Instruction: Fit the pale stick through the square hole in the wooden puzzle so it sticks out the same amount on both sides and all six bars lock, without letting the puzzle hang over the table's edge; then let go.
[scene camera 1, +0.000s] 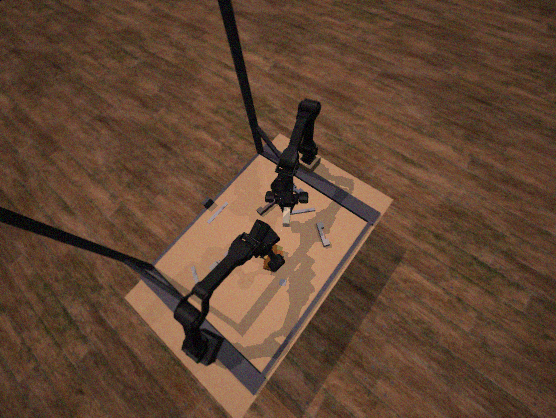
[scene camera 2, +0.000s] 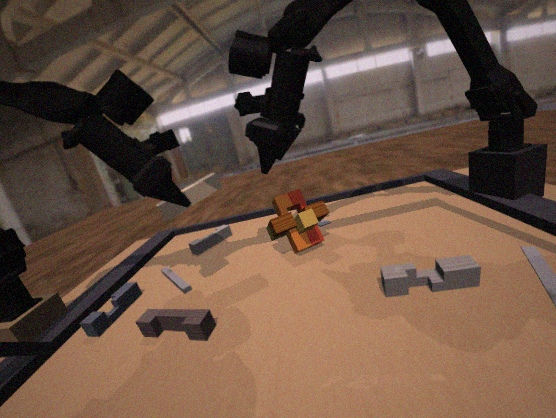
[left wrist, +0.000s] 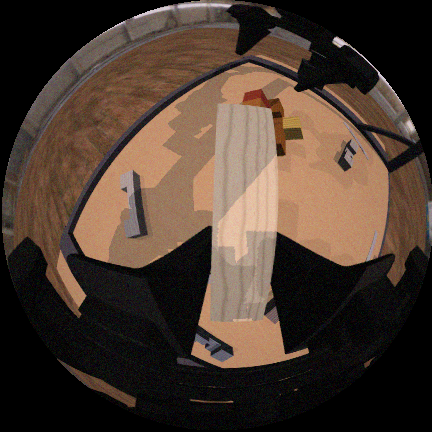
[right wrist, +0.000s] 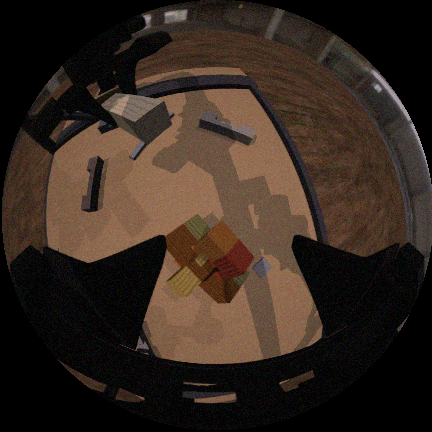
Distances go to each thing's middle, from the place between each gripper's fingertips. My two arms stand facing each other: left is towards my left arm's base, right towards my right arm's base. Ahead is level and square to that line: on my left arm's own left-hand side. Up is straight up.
Scene:
I see the pale stick (scene camera 2: 204, 187) 40 mm behind my right hand, 170 mm to the left of it and 10 mm below it. The rest, counted from my right hand: black arm base (scene camera 2: 510, 175) (100 mm behind, 480 mm to the right, 120 mm below).
The pale stick lies 10 mm to the right of my left hand and 10 mm above it. Round my left hand: black arm base 650 mm to the right, 100 mm below, 60 mm behind.

